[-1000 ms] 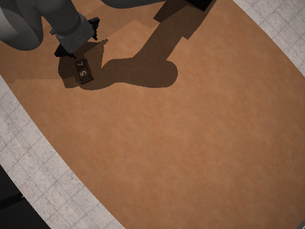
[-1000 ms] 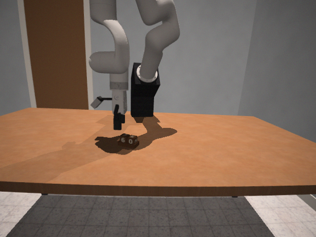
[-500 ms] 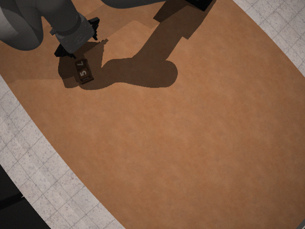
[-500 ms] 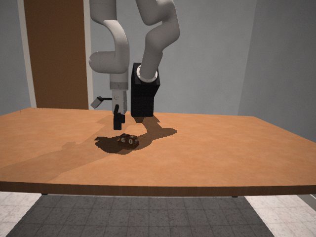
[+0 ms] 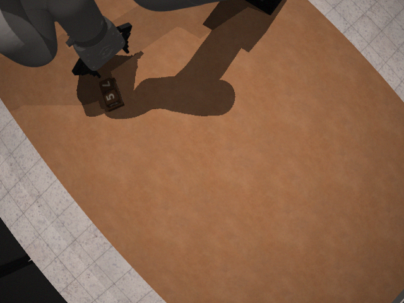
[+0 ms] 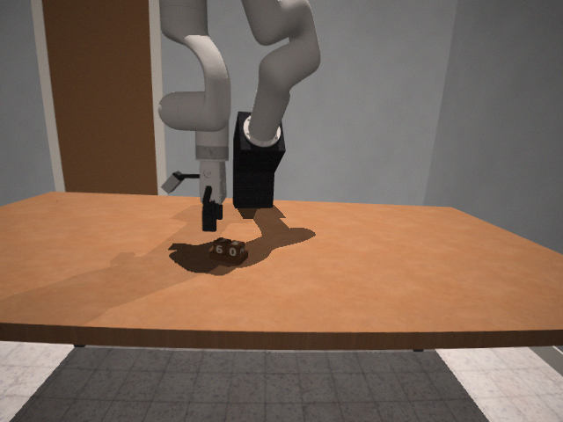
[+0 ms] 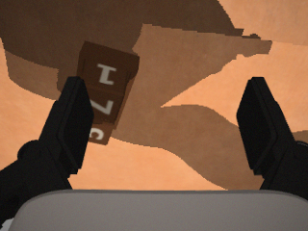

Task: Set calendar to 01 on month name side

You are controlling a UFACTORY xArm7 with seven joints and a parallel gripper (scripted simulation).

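Now: the cube 5 cm ahead of my hand, 3 cm to the left of it and 5 cm below it. Also, from my hand: calendar tray (5 cm ahead, 5 cm to the left, 6 cm below).
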